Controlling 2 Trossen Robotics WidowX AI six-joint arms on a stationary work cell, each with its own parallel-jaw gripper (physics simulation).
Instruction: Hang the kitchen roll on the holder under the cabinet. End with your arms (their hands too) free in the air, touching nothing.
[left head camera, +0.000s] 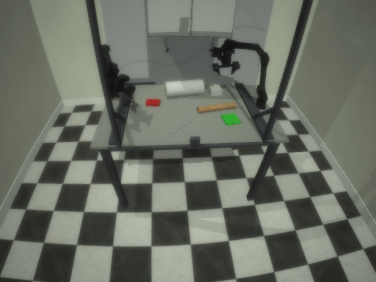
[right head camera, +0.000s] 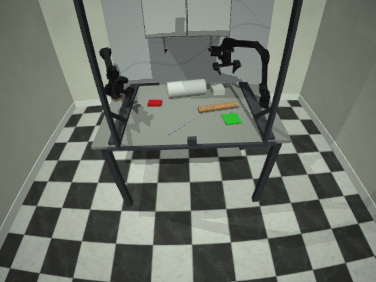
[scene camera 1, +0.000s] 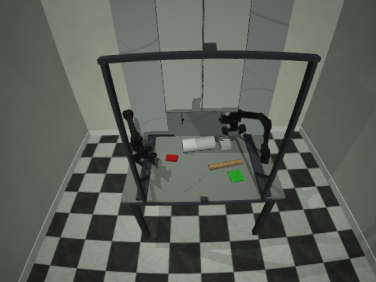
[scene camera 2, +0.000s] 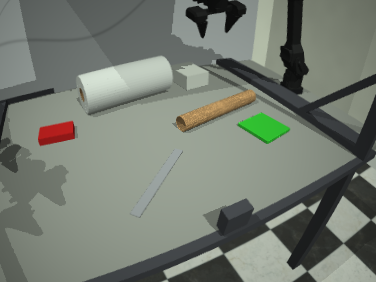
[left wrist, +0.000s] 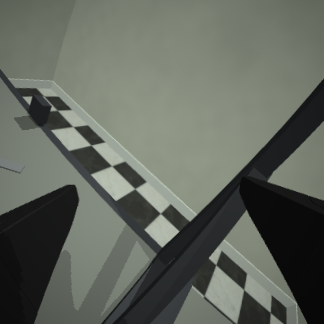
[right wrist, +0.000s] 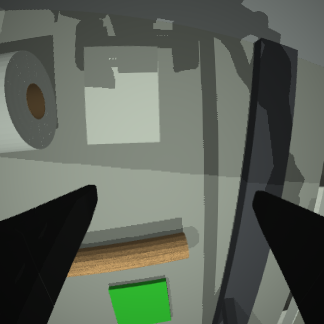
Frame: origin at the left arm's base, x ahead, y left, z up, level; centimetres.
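Seen in the pictures: left gripper, fingertip midpoint: (left head camera: 125, 98) (right head camera: 124, 99) (scene camera 1: 149, 166) (left wrist: 159, 188); right gripper, fingertip midpoint: (left head camera: 225, 75) (right head camera: 226, 74) (scene camera 1: 233, 135) (scene camera 2: 214, 34) (right wrist: 176, 195); left arm's base at its link origin: (left head camera: 112, 95); right arm's base at its link origin: (left head camera: 260, 104) (right head camera: 264, 103) (scene camera 1: 264, 159) (scene camera 2: 291, 85).
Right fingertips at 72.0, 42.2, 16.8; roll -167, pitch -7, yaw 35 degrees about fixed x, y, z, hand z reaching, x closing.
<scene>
Offsets run from my right fingertips to a thing's top centre, as dx, dy, dz. "*": to the spot under its first point.
The white kitchen roll {-26.4, -11.8, -7.3} (left head camera: 185, 88) (right head camera: 186, 88) (scene camera 1: 198, 144) (scene camera 2: 127, 84) lies on its side at the back of the table; its near end shows at the left in the right wrist view (right wrist: 19, 90). The holder's left bracket {-31.7, -26.0, +30.1} (left head camera: 167, 45) (right head camera: 165, 45) hangs under the cabinet {* -27.5, -29.8, +41.7} (left head camera: 169, 17) (right head camera: 165, 17); the right bracket is partly hidden behind the right arm. My right gripper (left head camera: 225, 71) (right head camera: 226, 71) (scene camera 1: 234, 133) (scene camera 2: 215, 33) (right wrist: 176, 195) is open and empty, in the air near the white block. My left gripper (left wrist: 159, 188) is open and empty, at the table's left side.
A white block {-8.4, +4.3, -13.8} (scene camera 2: 192, 77) (right wrist: 122, 107) stands beside the roll. A brown tube {+2.7, -17.8, -14.6} (scene camera 2: 215, 111) (right wrist: 135, 255), a green square {* +14.7, -25.0, -17.8} (scene camera 2: 264, 128), a red block {-39.5, -34.1, -16.7} (scene camera 2: 56, 133) and a grey strip {-9.4, -45.8, -18.5} (scene camera 2: 157, 182) lie on the table. Dark frame posts (scene camera 1: 116, 120) (scene camera 1: 291, 120) rise at both sides.
</scene>
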